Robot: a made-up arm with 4 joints.
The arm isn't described. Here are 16 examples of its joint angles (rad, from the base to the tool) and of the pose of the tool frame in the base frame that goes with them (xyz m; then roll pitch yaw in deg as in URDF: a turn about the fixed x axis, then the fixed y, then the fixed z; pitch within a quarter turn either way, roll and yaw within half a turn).
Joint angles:
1: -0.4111 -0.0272 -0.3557 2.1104
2: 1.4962 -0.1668 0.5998 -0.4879
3: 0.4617 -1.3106 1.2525 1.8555
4: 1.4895 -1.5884 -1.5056 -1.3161
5: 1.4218 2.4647 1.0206 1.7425
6: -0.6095 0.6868 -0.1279 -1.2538
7: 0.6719 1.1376 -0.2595 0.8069
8: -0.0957 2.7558 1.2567 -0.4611
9: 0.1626 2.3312 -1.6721 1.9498
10: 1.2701 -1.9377 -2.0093 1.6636
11: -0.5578 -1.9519 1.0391 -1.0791
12: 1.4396 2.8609 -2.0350 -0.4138
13: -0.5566 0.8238 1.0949 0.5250
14: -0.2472 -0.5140 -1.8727 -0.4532
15: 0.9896 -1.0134 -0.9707 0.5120
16: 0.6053 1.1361 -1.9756 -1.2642
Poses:
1: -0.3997 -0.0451 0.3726 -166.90 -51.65 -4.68
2: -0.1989 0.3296 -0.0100 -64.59 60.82 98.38
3: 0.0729 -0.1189 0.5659 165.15 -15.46 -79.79
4: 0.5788 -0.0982 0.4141 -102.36 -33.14 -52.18
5: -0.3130 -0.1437 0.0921 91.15 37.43 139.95
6: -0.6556 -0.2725 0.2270 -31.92 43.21 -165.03
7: -0.2380 -0.4139 0.1035 28.20 -13.40 -122.47
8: -0.1202 -0.4780 0.5400 40.45 -20.29 -48.26
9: 0.0174 0.0161 -0.1023 -9.73 -33.44 9.19
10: 0.3966 0.0363 0.0629 -75.07 30.08 94.60
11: 0.1481 0.1968 0.2036 65.58 25.46 80.86
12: 0.6032 -0.0656 -0.0547 -44.74 38.10 -22.73
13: -0.3685 0.1842 0.7639 136.73 -67.57 94.35
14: -0.1815 0.0329 -0.4552 -154.63 68.34 51.53
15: 0.1208 0.3021 -0.1651 -77.55 48.36 102.72
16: 0.0702 0.3630 -0.2582 148.93 19.50 115.13
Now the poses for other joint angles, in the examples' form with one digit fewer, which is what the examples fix.
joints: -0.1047 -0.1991 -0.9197 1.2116
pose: -0.578 -0.096 0.043 -18.1 -27.4 -156.8
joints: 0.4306 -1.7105 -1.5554 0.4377
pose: 0.098 0.141 -0.347 -61.9 54.5 77.7
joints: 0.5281 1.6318 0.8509 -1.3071
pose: -0.306 -0.382 0.176 66.5 25.6 -62.4
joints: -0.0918 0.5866 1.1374 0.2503
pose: -0.502 0.244 0.625 66.1 -51.1 149.1
